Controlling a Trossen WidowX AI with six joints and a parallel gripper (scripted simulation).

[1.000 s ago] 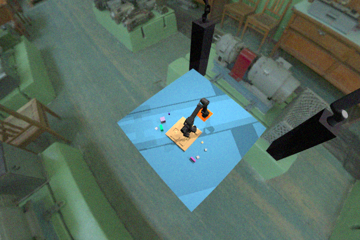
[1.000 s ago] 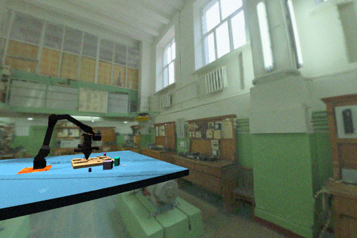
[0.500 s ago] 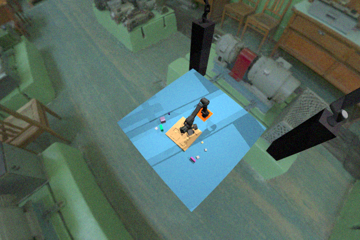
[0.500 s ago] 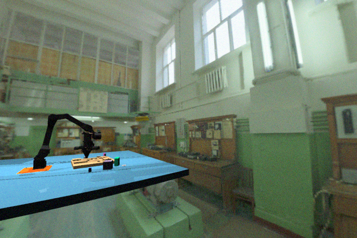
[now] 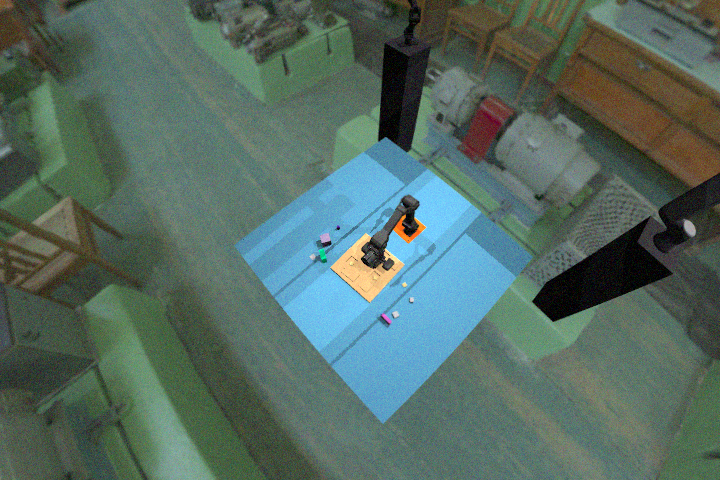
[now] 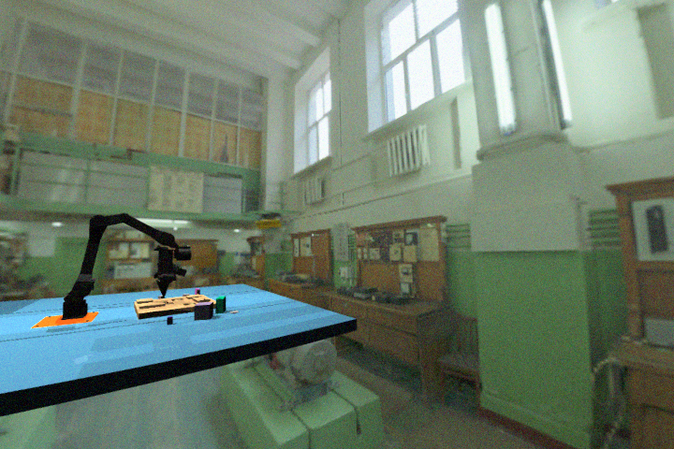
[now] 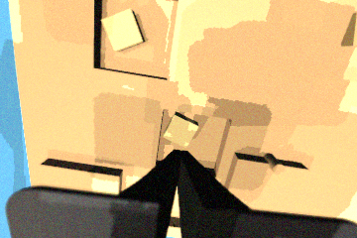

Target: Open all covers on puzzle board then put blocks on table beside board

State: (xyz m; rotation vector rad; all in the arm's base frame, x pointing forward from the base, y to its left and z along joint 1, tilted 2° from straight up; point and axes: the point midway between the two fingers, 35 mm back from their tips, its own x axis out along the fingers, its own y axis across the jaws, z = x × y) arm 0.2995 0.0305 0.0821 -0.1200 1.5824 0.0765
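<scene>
My gripper tip is 40 mm short of the tan puzzle board, 30 mm above it and 10 mm to the left of it. Also, from my gripper tip: magenta block (260 mm to the left, 180 mm ahead, 30 mm below); then small purple piece (330 mm to the right, 40 mm below, 10 mm ahead); then green block (240 mm to the right, 200 mm ahead, 20 mm below).
</scene>
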